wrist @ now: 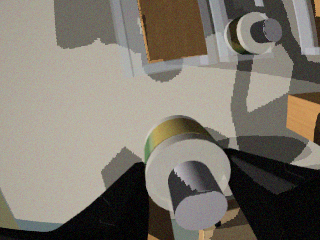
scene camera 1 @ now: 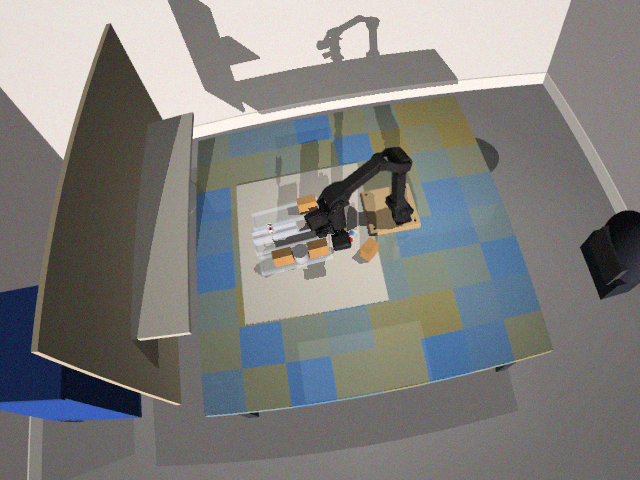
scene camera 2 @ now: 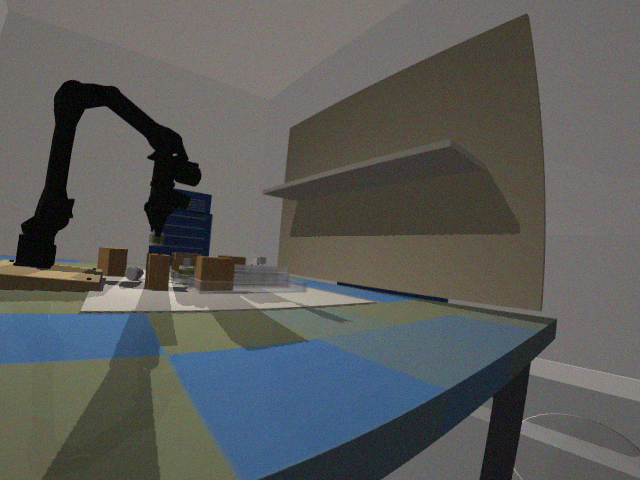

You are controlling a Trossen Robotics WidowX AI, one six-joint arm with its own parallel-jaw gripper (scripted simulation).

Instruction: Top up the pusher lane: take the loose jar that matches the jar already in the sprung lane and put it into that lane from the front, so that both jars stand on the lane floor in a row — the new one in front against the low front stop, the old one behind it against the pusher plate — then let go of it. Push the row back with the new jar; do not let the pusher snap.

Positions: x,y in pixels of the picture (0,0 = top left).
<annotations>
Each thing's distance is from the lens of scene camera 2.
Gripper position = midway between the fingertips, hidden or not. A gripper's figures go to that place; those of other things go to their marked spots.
gripper (scene camera 2: pixel 156 236): 0.83 m
wall shelf (scene camera 2: pixel 444 158): 0.78 m
</annotations>
